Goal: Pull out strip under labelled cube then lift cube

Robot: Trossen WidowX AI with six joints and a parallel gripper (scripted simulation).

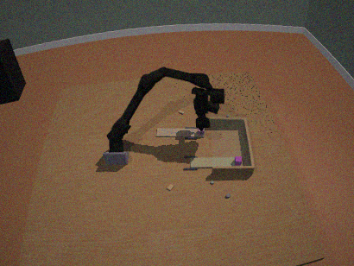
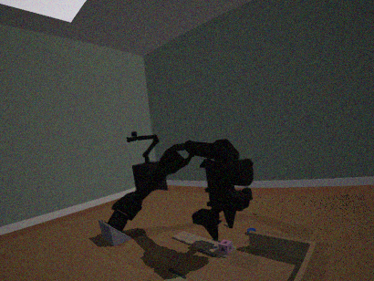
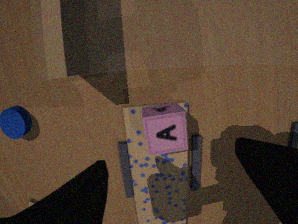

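The labelled cube is 4 cm below my gripper tip. The rest, counted from my gripper tip: blue piece 4 cm ahead, 13 cm to the left, 6 cm below.
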